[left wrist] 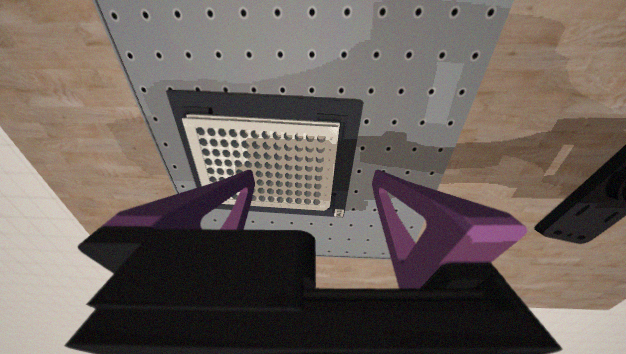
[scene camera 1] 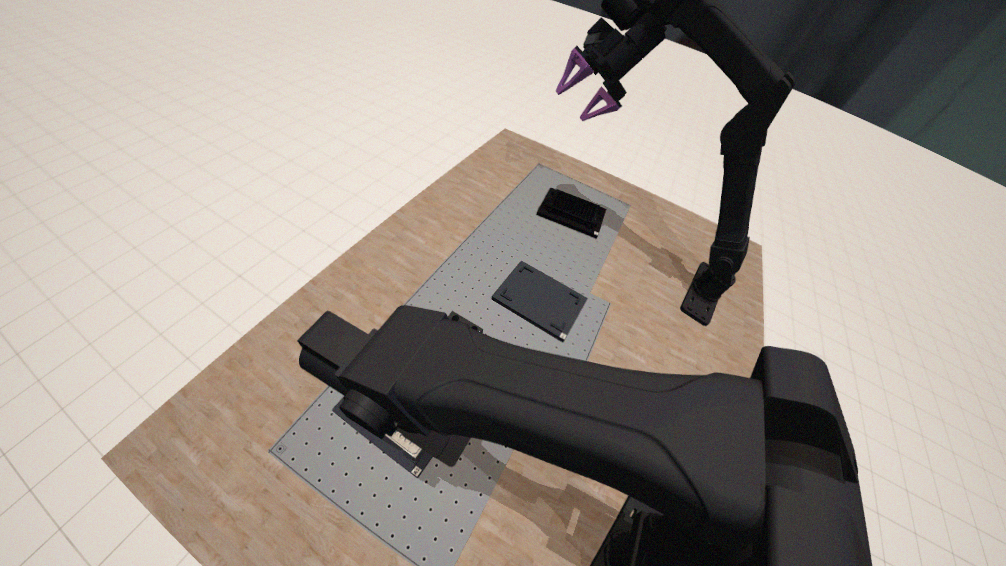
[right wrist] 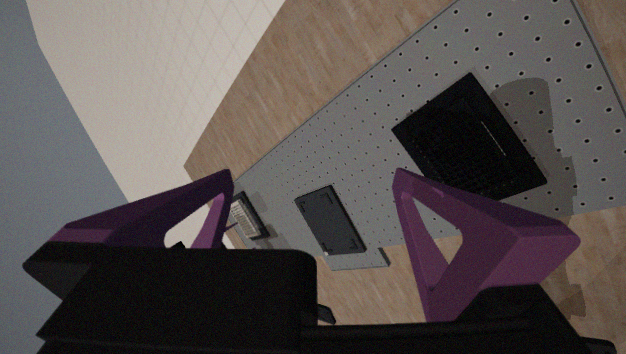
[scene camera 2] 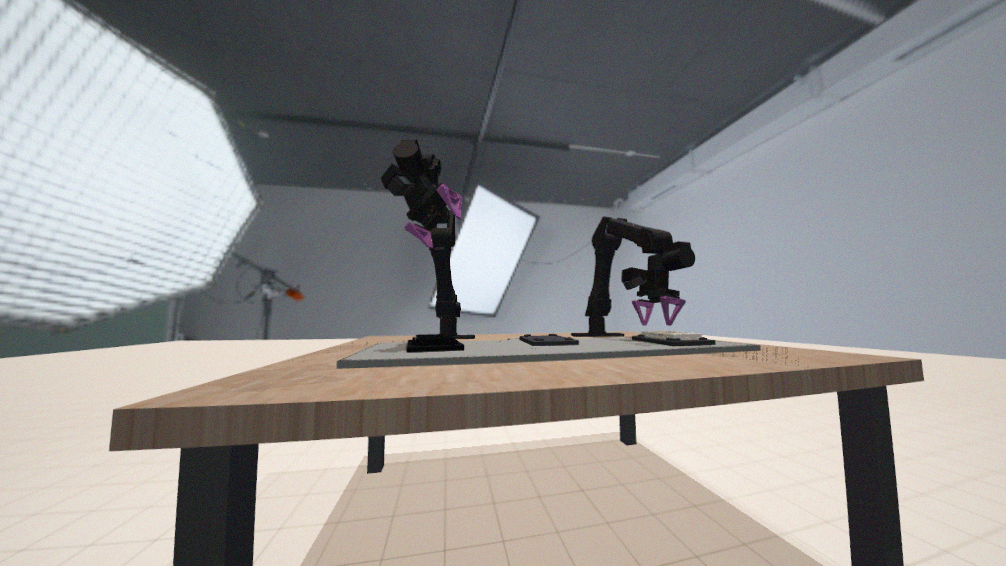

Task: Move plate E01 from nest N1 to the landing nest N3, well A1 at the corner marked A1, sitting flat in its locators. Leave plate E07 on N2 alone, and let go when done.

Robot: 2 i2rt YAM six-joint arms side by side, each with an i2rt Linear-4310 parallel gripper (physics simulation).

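Observation:
The cream well plate E01 (scene camera 1: 404, 443) (scene camera 2: 671, 335) (left wrist: 265, 165) (right wrist: 246, 220) lies in nest N1 (left wrist: 350, 145), whose A1 tag (left wrist: 339, 213) shows at the plate's lower right in the left wrist view. My left gripper (scene camera 2: 657, 323) (left wrist: 313, 176) is open and empty above it, with one finger over the plate and the other beyond its right side; scene camera 1 hides these fingers. The dark landing nest N3 (scene camera 1: 538, 299) (scene camera 2: 548, 340) (right wrist: 332, 222) holds no plate. Black plate E07 (scene camera 1: 573, 207) (right wrist: 465, 140) sits on N2. My right gripper (scene camera 1: 571, 106) (scene camera 2: 446, 231) (right wrist: 313, 177) is open and empty, high up.
The nests stand in a row on a grey perforated board (scene camera 1: 464, 263) (scene camera 2: 485, 353) (left wrist: 310, 35) on the wooden table (scene camera 1: 232, 359) (scene camera 2: 492, 415). The right arm's base plate (scene camera 1: 697, 309) stands at the table's right side in scene camera 1. N3 lies between the other two nests.

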